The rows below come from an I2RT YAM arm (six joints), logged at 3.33 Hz.
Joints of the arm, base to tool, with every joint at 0 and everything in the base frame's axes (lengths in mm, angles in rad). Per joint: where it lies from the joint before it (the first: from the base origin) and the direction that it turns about. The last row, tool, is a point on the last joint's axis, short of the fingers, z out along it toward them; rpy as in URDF.
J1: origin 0 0 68 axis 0 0 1
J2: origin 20 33.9 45.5 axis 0 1 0
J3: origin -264 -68.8 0 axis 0 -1 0
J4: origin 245 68.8 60 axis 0 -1 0
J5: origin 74 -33.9 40.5 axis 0 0 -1
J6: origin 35.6 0 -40.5 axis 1 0 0
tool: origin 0 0 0 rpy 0 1.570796 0
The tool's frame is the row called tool.
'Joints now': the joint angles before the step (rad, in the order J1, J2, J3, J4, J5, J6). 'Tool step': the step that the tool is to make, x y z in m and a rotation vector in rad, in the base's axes. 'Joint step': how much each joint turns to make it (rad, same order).
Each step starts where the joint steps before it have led.
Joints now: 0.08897, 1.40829, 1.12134, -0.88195, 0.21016, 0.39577
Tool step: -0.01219, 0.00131, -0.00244, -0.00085, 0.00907, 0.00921
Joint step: 0.00919, -0.04304, -0.04295, -0.00920, -0.00001, -0.00002
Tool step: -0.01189, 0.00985, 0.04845, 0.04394, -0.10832, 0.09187
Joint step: 0.03676, -0.07963, 0.11188, -0.07208, -0.05201, -0.03663
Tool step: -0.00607, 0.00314, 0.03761, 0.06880, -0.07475, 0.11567
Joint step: 0.00007, -0.02612, 0.11502, -0.05073, -0.11048, -0.06766
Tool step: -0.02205, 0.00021, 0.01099, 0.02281, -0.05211, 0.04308
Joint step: 0.00914, -0.08746, -0.02288, -0.00922, -0.03240, -0.01839
